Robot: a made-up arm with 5 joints.
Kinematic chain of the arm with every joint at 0, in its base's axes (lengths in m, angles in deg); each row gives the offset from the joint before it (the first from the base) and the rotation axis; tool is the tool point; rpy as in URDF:
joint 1: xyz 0 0 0.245 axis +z
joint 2: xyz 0 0 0 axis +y
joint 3: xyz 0.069 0 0.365 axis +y
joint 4: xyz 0.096 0 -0.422 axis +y
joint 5: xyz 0.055 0 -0.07 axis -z
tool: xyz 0 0 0 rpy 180 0 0
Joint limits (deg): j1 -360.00..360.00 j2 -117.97..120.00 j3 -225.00..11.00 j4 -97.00..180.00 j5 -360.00..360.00
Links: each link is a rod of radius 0.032 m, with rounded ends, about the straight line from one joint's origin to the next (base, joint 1, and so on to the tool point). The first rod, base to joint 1, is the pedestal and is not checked.
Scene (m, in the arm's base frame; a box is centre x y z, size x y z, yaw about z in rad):
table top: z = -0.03
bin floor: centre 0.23 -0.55 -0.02 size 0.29 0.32 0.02 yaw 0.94
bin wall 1: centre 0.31 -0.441 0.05 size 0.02 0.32 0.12 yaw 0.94
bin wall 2: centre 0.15 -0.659 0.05 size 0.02 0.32 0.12 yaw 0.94
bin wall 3: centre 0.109 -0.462 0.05 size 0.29 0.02 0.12 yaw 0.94
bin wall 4: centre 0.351 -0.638 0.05 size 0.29 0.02 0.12 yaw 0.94
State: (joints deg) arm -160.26 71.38 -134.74 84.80 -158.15
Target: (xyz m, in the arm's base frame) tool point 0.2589 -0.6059 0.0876
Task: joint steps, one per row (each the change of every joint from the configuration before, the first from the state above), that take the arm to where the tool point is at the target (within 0.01 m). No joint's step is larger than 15 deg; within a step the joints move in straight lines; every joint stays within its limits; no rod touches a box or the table.
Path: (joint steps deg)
1: 13.34 -4.83 5.90 3.30 0.00
2: 13.34 -4.83 5.91 3.31 0.00
3: 13.35 -4.83 5.90 3.30 0.00
4: 13.34 -4.84 5.91 3.31 0.00
5: 13.34 -4.83 5.90 3.30 0.00
6: 13.34 -4.83 5.91 3.31 0.00
7: 13.35 -4.83 5.90 3.30 0.00
8: 0.00 7.60 -1.37 -2.27 0.00
9: 0.00 7.60 -1.37 -2.28 0.00

